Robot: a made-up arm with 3 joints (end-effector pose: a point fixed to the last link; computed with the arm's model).
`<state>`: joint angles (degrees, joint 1 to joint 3).
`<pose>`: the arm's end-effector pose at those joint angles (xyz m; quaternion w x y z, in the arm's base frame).
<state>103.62 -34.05 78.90</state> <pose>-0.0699 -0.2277 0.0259 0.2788 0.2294 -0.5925 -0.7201</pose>
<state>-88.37 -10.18 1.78</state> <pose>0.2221 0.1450 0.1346 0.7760 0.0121 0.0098 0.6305</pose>
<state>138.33 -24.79 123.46</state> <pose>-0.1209 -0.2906 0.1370 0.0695 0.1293 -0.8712 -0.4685</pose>
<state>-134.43 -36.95 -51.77</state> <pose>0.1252 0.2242 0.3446 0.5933 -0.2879 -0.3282 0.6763</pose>
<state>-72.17 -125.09 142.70</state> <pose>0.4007 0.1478 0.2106 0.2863 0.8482 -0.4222 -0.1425</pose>
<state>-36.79 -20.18 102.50</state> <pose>0.1366 0.2302 0.0713 0.6194 0.7717 0.1126 0.0904</pose>
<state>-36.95 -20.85 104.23</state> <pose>0.1374 0.2353 0.0759 0.6080 0.7815 0.1105 0.0860</pose>
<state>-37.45 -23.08 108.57</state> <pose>0.1420 0.2473 0.0882 0.5792 0.8056 0.1016 0.0730</pose>
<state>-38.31 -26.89 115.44</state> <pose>0.1522 0.2642 0.1095 0.5314 0.8413 0.0841 0.0531</pose>
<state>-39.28 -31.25 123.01</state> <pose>0.1664 0.2792 0.1354 0.4759 0.8767 0.0615 0.0334</pose>
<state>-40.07 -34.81 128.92</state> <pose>0.1796 0.2878 0.1569 0.4307 0.9013 0.0414 0.0198</pose>
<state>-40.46 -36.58 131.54</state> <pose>0.1866 0.2906 0.1668 0.4102 0.9114 0.0309 0.0139</pose>
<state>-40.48 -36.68 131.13</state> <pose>0.1871 0.2899 0.1653 0.4134 0.9099 0.0302 0.0137</pose>
